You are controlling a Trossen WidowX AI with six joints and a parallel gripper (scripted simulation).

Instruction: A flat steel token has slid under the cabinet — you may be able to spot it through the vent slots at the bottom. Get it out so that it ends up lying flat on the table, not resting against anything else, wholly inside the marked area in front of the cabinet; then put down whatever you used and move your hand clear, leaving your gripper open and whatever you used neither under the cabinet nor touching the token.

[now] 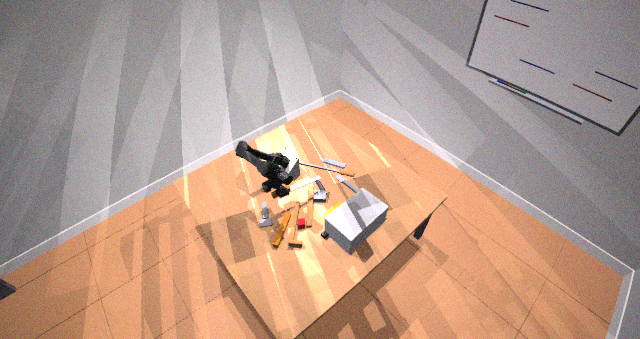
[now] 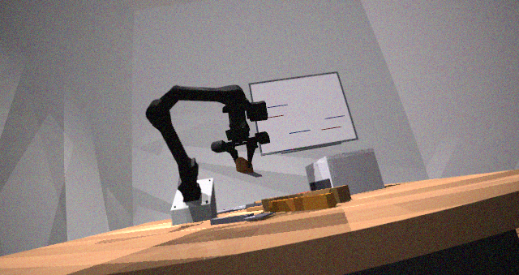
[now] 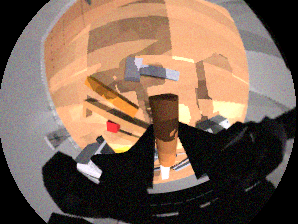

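Right now my gripper tip is 130 mm short of the orange bar, 130 mm above it and 80 mm to the left of it. From my gripper tip the other things lie so: thin wooden stick (150 mm to the left, 140 mm below, 90 mm ahead); red block (170 mm ahead, 120 mm below, 20 mm to the left); grey block (230 mm to the left, 130 mm below, 80 mm ahead).
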